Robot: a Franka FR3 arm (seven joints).
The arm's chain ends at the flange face. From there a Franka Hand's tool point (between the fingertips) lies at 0.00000 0.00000 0.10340 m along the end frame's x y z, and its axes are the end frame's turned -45 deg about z.
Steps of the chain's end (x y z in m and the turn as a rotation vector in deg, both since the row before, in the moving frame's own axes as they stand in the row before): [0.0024, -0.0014, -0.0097, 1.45, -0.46, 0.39]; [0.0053, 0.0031, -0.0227, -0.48, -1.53, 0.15]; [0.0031, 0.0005, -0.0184, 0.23, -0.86, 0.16]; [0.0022, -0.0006, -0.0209, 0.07, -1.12, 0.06]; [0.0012, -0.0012, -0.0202, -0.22, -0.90, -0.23]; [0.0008, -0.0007, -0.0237, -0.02, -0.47, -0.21]
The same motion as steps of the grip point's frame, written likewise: [0.0040, -0.0017, -0.0097, 1.35, 0.70, 0.39]; [-0.0010, 0.0046, -0.0227, 0.74, -1.42, 0.15]; [0.0010, 0.0012, -0.0184, 0.77, -0.45, 0.16]; [0.0006, -0.0004, -0.0209, 0.84, -0.74, 0.06]; [0.0003, -0.0009, -0.0202, 0.48, -0.79, -0.23]; [0.0004, -0.0005, -0.0237, 0.32, -0.35, -0.21]
